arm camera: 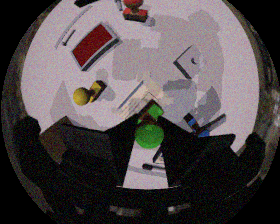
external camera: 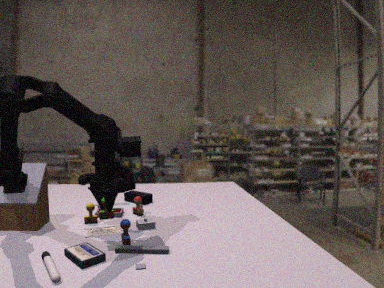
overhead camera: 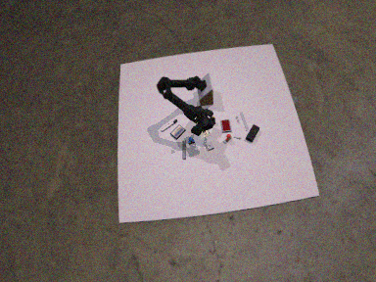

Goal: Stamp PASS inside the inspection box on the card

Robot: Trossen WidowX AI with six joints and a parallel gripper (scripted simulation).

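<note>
Now: the cream card 60 mm below my gripper tip and 10 mm behind it. Round my gripper tip: green-knobbed stamp (right at my gripper tip); blue-knobbed stamp (90 mm to the right, 60 mm ahead, 40 mm below); yellow-knobbed stamp (80 mm to the left, 60 mm behind, 40 mm below).
</note>
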